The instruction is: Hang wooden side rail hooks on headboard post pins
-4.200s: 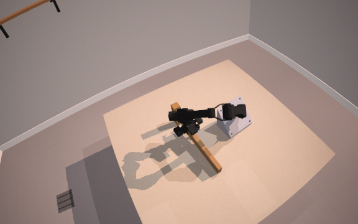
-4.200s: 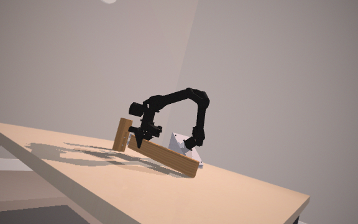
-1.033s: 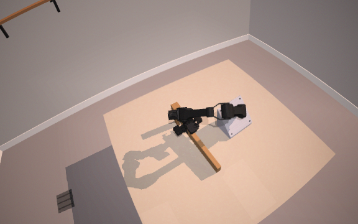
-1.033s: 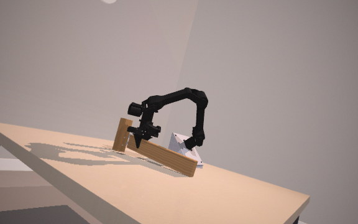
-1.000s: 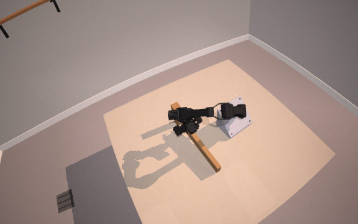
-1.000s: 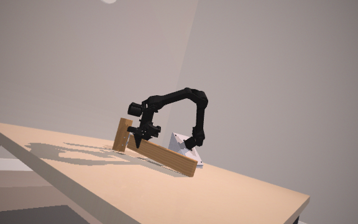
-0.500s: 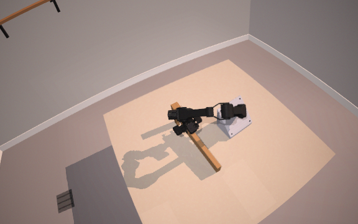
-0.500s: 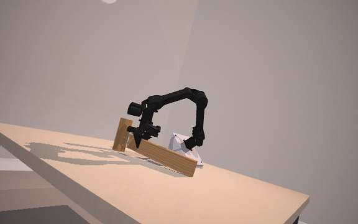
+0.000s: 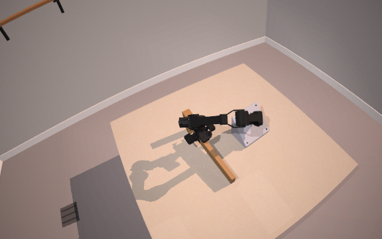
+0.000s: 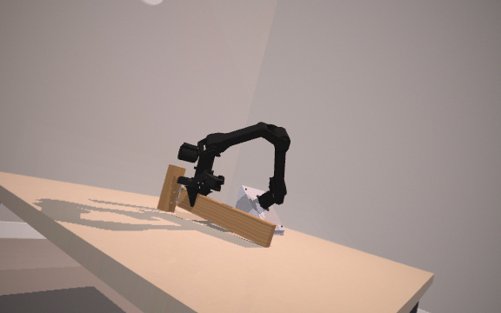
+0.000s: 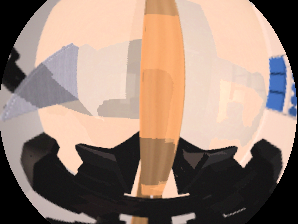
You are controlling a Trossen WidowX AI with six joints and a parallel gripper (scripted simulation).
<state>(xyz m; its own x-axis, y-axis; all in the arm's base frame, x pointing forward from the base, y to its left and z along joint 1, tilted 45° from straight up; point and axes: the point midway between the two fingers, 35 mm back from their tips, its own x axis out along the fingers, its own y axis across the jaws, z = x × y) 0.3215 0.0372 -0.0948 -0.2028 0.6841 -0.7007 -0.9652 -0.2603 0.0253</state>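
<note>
The headboard post is 14 cm to the right of my gripper tip, 4 cm above it and 2 cm ahead of it.
</note>
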